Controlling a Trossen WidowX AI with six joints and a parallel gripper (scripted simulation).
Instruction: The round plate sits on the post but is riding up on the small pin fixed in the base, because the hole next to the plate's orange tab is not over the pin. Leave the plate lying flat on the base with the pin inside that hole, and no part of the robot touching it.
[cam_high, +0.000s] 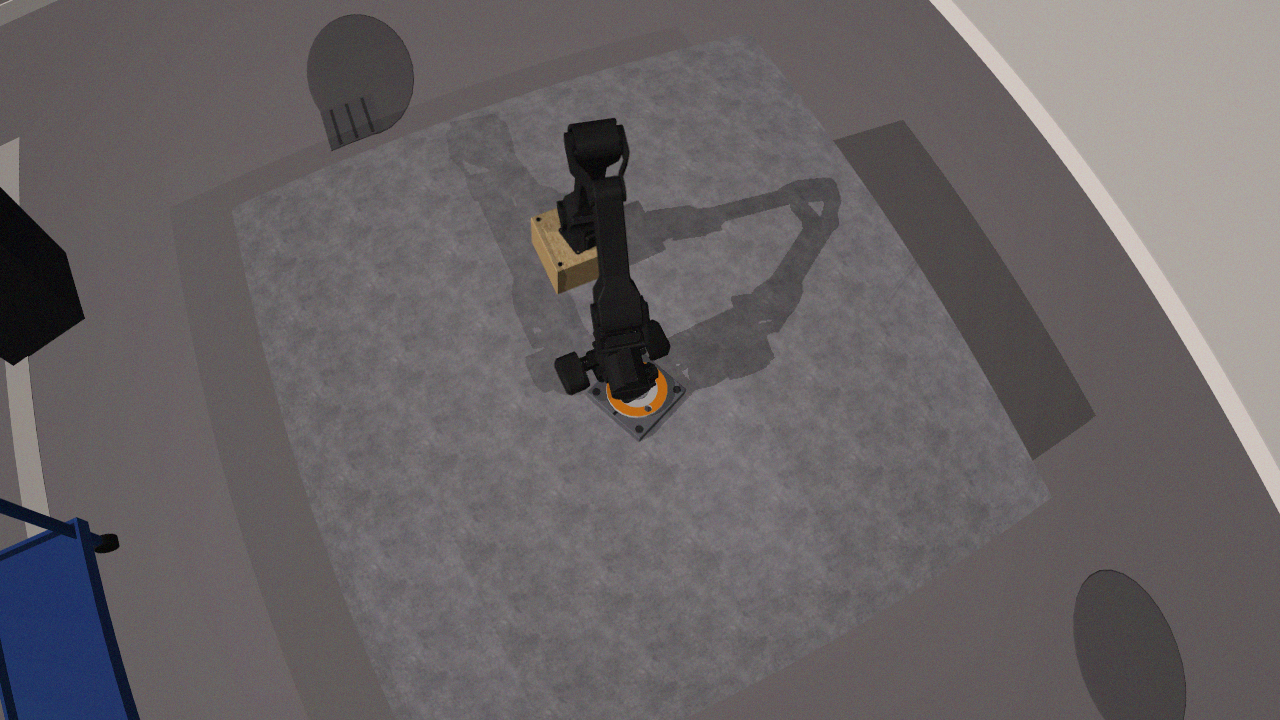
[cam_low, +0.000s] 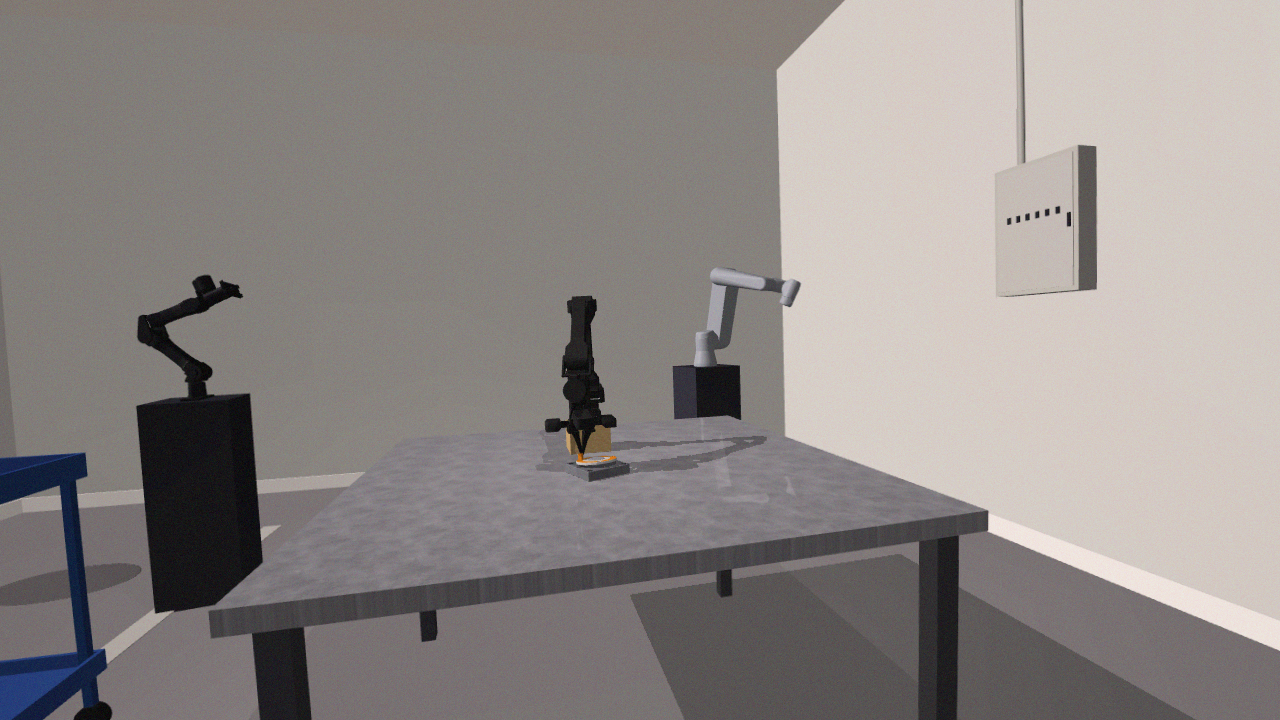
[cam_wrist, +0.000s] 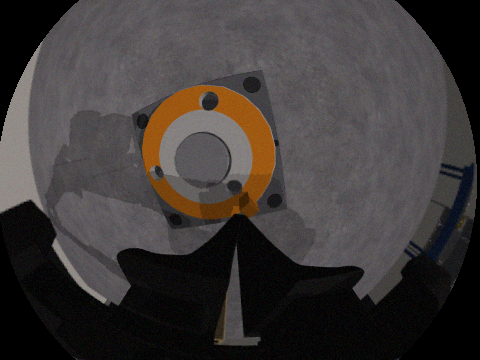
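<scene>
The round plate is 3 cm ahead of my gripper tip and 1 cm to the left of it. Also, from my gripper tip: square grey base 4 cm ahead, 3 cm to the left, 2 cm below.
</scene>
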